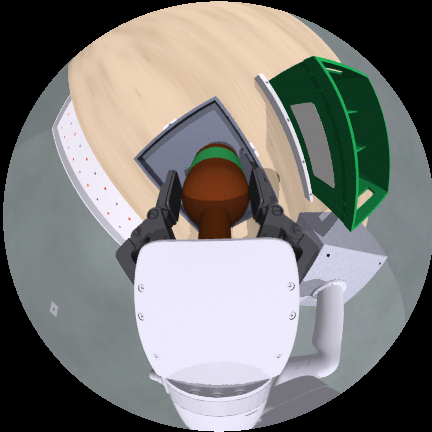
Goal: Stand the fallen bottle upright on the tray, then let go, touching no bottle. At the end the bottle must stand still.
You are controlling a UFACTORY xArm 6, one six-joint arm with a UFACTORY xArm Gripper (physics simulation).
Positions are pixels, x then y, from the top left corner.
Scene:
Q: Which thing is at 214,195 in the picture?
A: A brown bottle.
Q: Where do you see a green panel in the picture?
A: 319,100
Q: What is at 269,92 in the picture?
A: A white rail.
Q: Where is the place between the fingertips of the gripper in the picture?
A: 214,177

